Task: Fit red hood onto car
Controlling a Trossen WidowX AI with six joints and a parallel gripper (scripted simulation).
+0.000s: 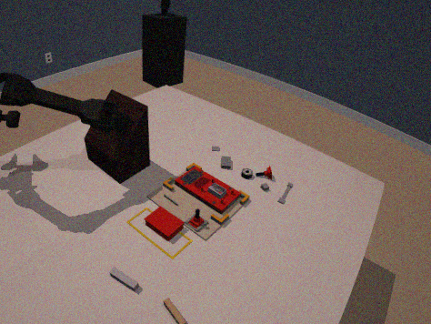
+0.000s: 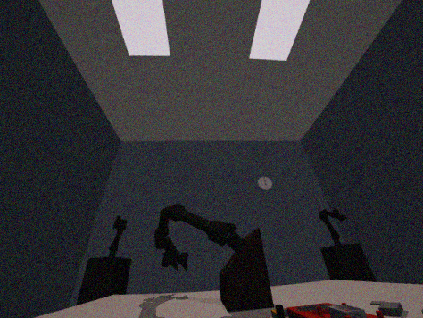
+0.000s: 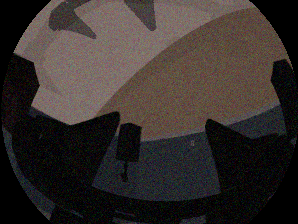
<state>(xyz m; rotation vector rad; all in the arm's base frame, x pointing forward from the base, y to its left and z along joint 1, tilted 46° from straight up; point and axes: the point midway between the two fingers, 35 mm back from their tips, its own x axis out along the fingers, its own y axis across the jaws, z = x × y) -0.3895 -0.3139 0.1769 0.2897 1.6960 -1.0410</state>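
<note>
Now: gripper tip 730 mm short of the red hood, 270 mm to the right of it and 90 mm above it. The rest, counted from my gripper tip: grey engine block 740 mm ahead, 480 mm to the left, 90 mm below; wheel 730 mm ahead, 640 mm to the left, 100 mm below; wooden bar 960 mm ahead, 110 mm to the left, 100 mm below.
</note>
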